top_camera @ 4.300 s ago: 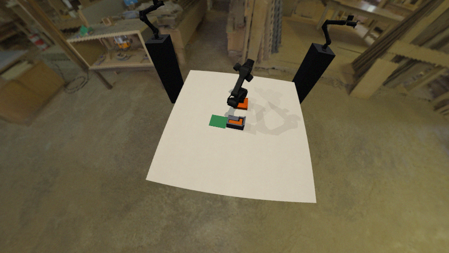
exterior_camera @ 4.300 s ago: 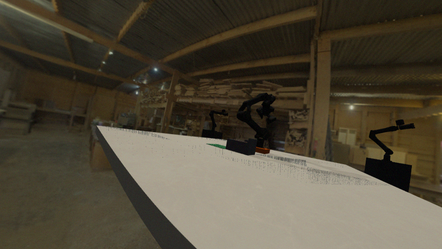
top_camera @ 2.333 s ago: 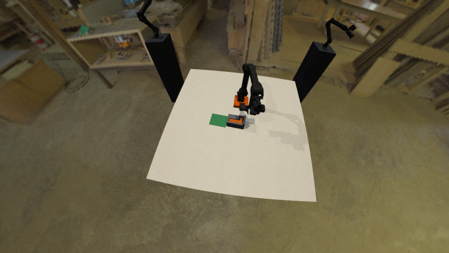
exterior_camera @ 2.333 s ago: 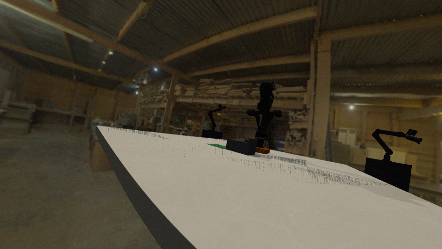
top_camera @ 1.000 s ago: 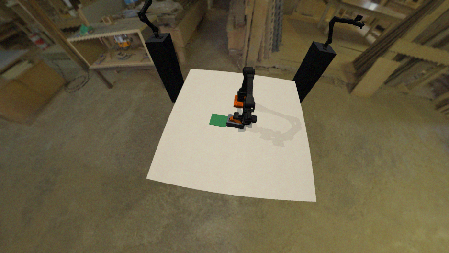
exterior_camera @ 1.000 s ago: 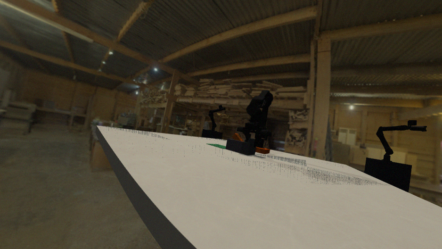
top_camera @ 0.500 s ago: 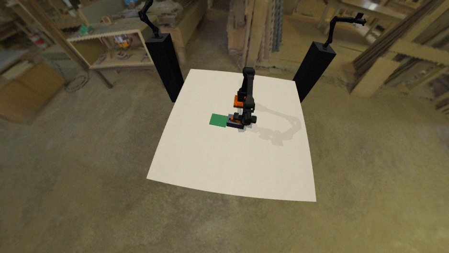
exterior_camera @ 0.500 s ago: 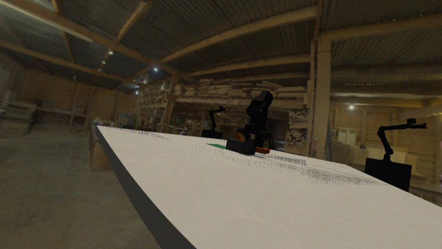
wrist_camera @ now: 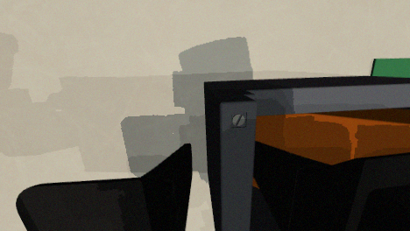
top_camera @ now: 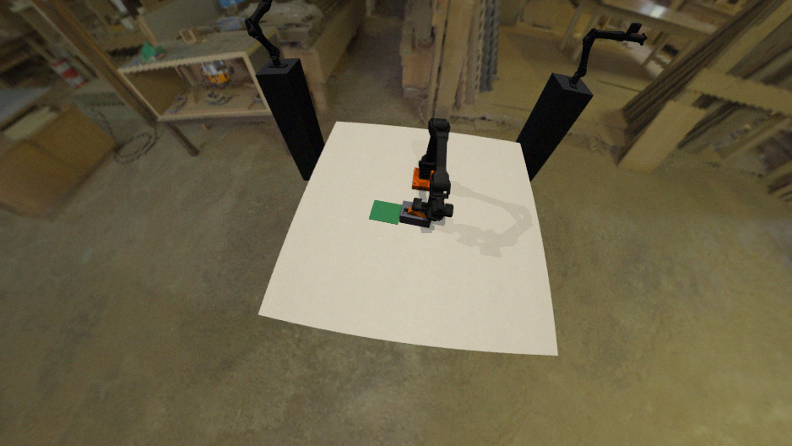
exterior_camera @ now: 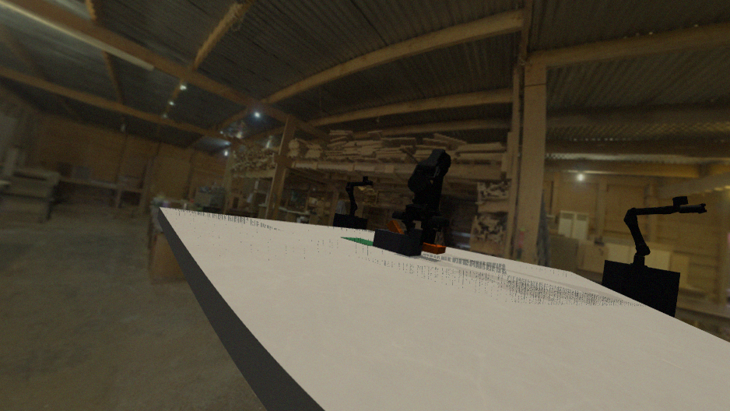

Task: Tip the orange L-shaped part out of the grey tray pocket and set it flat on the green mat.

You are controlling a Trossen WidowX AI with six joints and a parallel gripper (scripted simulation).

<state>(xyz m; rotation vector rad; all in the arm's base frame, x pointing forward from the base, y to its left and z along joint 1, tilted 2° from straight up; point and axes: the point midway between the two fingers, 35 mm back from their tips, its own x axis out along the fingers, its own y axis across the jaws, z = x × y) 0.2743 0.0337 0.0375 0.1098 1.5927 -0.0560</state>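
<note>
My gripper tip is 50 mm to the left of the orange L-shaped part, 10 mm below it and 10 mm past it. From my gripper tip the other things lie so: green mat 220 mm to the right, 50 mm below, 30 mm behind.
</note>
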